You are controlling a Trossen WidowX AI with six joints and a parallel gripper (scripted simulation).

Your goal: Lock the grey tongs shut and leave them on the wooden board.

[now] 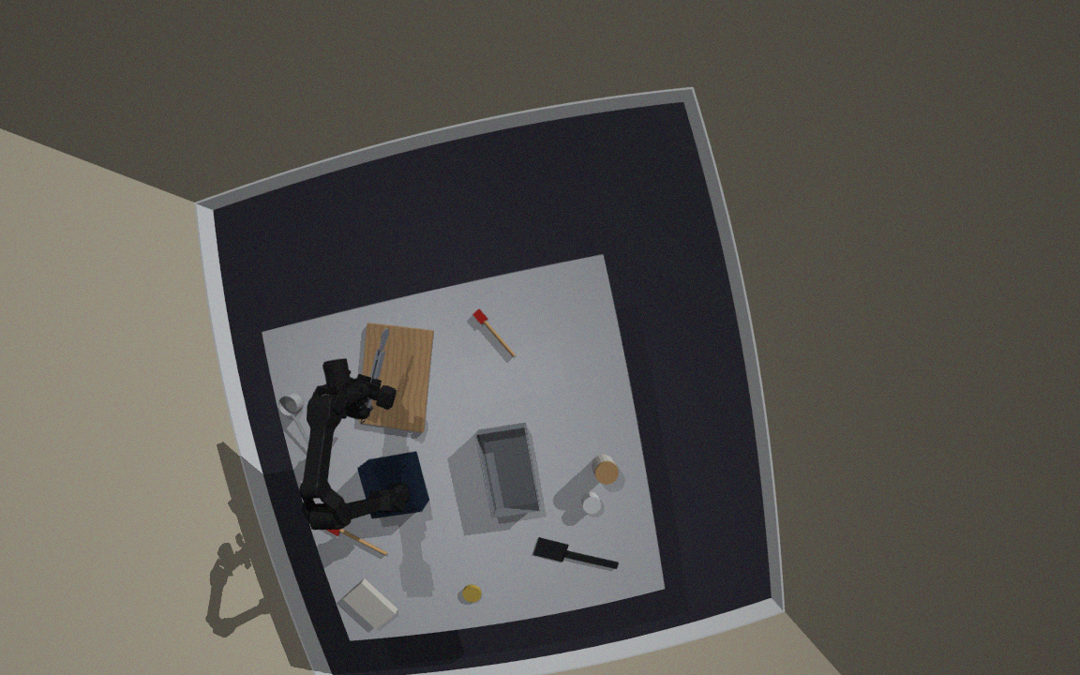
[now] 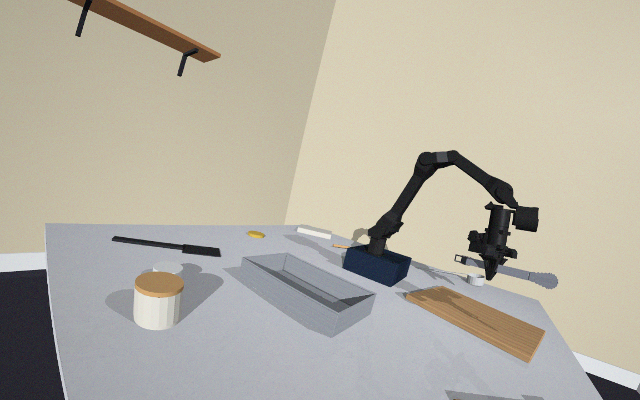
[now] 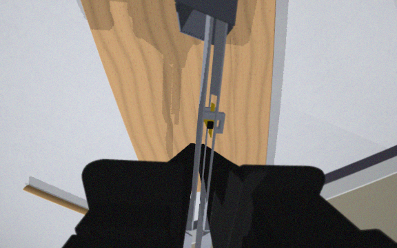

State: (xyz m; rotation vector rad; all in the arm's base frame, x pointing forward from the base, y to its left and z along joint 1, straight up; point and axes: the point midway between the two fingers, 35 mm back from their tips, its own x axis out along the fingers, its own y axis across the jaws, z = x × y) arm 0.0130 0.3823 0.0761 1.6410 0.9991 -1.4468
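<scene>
The wooden board is 110 mm below my gripper tip. Also, from my gripper tip: lidded canister 690 mm ahead, 400 mm to the right, 90 mm below; red-tipped tool 350 mm ahead, 130 mm to the left, 110 mm below; roasting tin 370 mm to the right, 360 mm ahead, 90 mm below.
</scene>
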